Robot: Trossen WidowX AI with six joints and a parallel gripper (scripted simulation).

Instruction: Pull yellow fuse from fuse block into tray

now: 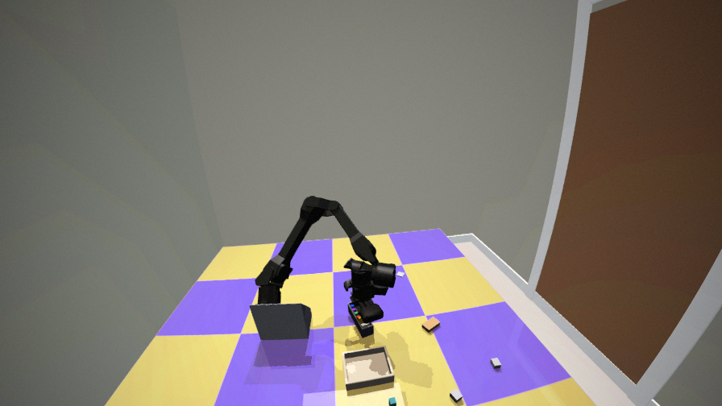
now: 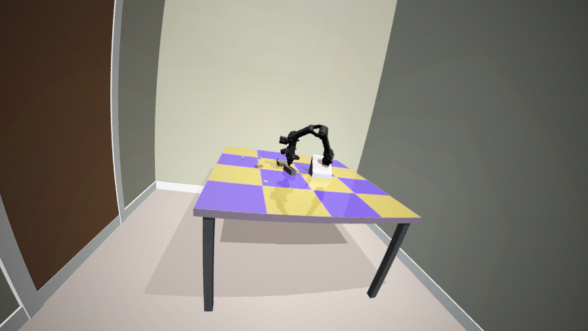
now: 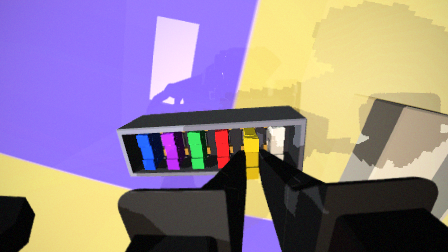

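My gripper tip is 1 cm short of the white fuse, 2 cm to the left of it and 2 cm above it. The rest, counted from my gripper tip: tray 1 cm ahead, 16 cm to the right, 5 cm below; red fuse 1 cm behind, 2 cm to the left, 2 cm below; yellow fuse 1 cm below.
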